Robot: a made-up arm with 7 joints. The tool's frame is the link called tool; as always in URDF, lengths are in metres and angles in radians. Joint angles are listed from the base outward. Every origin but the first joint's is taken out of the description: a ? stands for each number. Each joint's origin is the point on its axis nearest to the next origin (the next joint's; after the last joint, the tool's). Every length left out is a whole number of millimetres.
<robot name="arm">
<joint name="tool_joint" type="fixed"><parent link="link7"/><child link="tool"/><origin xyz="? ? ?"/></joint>
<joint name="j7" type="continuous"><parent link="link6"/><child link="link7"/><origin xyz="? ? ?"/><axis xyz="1 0 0"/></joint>
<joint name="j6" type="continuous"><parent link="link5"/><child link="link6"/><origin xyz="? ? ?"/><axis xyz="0 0 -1"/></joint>
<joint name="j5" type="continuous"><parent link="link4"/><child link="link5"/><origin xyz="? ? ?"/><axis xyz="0 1 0"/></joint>
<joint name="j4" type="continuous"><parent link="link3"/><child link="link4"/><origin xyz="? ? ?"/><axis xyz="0 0 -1"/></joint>
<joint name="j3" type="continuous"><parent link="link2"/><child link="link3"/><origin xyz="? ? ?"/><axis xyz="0 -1 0"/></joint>
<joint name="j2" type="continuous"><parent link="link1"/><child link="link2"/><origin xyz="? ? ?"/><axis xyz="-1 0 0"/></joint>
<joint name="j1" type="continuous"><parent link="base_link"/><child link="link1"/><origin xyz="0.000 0.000 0.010"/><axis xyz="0 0 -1"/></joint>
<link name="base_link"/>
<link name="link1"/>
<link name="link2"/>
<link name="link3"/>
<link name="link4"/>
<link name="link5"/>
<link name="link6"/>
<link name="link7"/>
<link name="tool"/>
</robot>
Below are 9 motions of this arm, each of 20 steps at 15 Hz.
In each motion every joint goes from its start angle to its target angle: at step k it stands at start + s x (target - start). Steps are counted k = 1, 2, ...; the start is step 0. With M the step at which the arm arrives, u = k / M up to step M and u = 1 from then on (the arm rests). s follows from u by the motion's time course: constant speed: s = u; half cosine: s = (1 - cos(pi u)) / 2; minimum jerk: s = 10 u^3 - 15 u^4 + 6 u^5.
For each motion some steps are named. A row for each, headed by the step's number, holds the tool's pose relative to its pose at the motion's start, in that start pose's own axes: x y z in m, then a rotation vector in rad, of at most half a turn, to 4 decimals.
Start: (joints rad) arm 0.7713 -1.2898 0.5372 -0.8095 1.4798 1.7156 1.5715
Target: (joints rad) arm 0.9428 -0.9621 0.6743 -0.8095 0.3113 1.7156 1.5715
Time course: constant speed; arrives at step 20
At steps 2, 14, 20:
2: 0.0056 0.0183 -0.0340 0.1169 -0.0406 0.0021
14: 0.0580 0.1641 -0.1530 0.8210 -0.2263 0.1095
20: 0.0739 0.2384 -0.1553 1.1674 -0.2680 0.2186

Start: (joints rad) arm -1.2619 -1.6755 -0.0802 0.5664 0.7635 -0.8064 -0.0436
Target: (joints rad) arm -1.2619 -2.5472 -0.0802 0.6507 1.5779 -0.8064 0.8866
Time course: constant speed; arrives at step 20
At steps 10, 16, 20:
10: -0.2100 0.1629 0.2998 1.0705 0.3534 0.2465
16: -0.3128 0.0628 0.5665 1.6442 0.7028 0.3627
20: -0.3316 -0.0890 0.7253 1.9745 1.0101 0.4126

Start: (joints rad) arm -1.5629 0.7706 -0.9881 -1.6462 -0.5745 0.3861 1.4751
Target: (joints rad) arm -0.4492 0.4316 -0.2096 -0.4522 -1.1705 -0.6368 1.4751
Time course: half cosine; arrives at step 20
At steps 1, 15, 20:
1: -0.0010 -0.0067 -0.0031 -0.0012 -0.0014 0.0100
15: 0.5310 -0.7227 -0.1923 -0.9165 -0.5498 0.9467
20: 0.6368 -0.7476 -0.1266 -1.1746 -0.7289 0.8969

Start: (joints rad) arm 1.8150 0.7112 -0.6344 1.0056 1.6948 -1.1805 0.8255
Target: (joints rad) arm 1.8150 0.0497 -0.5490 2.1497 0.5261 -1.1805 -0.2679
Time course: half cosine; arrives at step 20
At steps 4, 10, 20:
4: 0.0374 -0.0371 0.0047 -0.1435 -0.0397 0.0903
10: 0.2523 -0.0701 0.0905 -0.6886 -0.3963 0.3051
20: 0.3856 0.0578 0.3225 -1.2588 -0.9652 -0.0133

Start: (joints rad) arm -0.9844 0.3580 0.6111 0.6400 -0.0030 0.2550 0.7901
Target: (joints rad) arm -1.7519 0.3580 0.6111 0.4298 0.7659 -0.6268 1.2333
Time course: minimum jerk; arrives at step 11
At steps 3, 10, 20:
3: -0.0545 -0.0076 0.0772 0.0942 0.2367 0.0683
10: 0.1665 -0.2328 0.6333 0.6196 1.9143 0.3434
20: 0.1720 -0.2345 0.6353 0.6214 1.9276 0.3437

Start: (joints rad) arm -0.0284 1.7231 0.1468 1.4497 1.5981 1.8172 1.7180
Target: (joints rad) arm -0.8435 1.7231 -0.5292 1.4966 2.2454 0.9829 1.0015
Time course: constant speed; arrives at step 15
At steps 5, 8, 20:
5: -0.1292 -0.0235 0.2442 -0.4512 0.3285 -0.0372
8: -0.1664 0.0030 0.4184 -0.7181 0.5381 -0.0455
20: -0.1069 0.1824 0.8098 -1.3023 1.0760 -0.0200

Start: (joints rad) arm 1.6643 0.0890 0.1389 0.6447 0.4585 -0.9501 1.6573
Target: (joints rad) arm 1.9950 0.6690 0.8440 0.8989 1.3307 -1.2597 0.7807
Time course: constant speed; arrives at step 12
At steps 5, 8, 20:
5: 0.0864 -0.2384 0.0718 -0.3402 -0.0327 0.0624
8: 0.1205 -0.3510 0.1628 -0.5436 -0.0154 0.0985
20: 0.1360 -0.4569 0.3211 -0.8119 0.0531 0.1436

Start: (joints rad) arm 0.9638 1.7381 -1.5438 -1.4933 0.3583 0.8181 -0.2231
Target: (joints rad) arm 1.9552 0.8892 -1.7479 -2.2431 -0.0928 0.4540 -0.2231
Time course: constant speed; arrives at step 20
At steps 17, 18, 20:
17: 0.8171 0.0918 -0.5455 1.0889 -0.4284 1.6725
18: 0.8296 0.1609 -0.5645 1.1876 -0.4733 1.7427
20: 0.8349 0.3050 -0.5862 1.3940 -0.5729 1.8681

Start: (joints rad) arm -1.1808 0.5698 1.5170 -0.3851 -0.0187 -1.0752 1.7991
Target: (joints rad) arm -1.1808 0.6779 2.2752 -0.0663 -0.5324 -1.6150 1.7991
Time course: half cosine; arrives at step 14
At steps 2, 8, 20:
2: 0.0015 -0.0391 0.0183 -0.0600 0.0197 0.0111
8: 0.0462 -0.3589 0.3408 -0.7672 0.2289 0.0622
20: 0.1018 -0.4177 0.6066 -1.2735 0.3173 0.0232

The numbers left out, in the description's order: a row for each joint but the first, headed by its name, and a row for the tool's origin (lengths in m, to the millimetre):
tool: 0.000 -0.089 -0.276
j7: -0.267 -0.012 0.000
j6: -0.078 0.000 -0.108
j5: -0.327 0.168 0.000
j4: -0.091 0.000 0.106
j3: 0.000 -0.021 0.057
j2: 0.190 -0.314 0.000

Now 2 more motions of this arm.
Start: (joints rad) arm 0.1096 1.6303 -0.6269 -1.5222 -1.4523 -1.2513 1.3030
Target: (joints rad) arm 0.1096 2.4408 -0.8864 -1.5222 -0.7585 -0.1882 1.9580
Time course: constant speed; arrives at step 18
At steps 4, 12, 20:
4: 0.1148 0.1471 -0.0397 0.3743 -0.2586 -0.2727
12: 0.4998 0.2509 0.0866 0.8998 -0.9071 -0.8666
20: 0.7523 0.0516 0.2501 0.9971 -1.4973 -1.3248

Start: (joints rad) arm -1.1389 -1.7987 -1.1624 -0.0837 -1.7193 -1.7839 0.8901
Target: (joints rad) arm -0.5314 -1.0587 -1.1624 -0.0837 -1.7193 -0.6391 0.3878
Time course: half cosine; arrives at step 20
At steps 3, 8, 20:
3: 0.0158 0.0166 -0.0037 -0.0518 -0.0026 -0.0480
8: 0.0916 0.0945 -0.0382 -0.3678 -0.0180 -0.3045
20: 0.1954 0.1991 -0.1757 -1.2712 -0.1074 -0.8523

